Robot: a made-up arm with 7 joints.
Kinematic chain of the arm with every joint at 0, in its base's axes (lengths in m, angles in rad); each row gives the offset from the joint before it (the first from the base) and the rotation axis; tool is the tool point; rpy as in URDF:
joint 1: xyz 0 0 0.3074 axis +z
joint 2: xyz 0 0 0 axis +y
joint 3: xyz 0 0 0.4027 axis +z
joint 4: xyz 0.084 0 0 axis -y
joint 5: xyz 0.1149 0 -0.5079 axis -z
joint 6: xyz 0 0 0 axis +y
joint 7: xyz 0.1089 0 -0.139 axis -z
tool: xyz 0 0 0 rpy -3.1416 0 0
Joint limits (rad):
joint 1: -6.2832..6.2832
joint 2: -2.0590..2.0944
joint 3: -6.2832..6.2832
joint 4: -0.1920..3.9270
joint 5: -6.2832..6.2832
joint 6: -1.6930..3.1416
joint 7: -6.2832..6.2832
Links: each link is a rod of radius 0.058 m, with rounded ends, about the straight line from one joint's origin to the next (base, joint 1, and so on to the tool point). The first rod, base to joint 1, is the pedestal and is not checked.
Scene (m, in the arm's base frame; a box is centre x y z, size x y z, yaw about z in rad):
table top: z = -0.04
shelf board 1: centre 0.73 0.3 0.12 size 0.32 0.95 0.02 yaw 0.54
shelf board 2: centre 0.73 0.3 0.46 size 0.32 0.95 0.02 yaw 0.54
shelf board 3: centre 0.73 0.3 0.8 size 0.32 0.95 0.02 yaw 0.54
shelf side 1: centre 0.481 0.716 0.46 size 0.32 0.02 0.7 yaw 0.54
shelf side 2: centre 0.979 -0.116 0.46 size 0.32 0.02 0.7 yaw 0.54
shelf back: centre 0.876 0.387 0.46 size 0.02 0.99 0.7 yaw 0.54
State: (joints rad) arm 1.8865 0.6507 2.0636 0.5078 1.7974 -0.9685 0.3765
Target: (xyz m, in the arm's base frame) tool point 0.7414 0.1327 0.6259
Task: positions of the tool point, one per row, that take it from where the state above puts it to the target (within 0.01 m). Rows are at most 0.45 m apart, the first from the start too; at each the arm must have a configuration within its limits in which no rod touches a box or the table.
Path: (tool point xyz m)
1: -0.3008 -0.3866 0.4479
2: -0.0351 -0.5401 0.5457
3: 0.3193 -0.5087 0.6067
4: 0.6217 -0.2612 0.6286
5: 0.7414 0.1327 0.6259

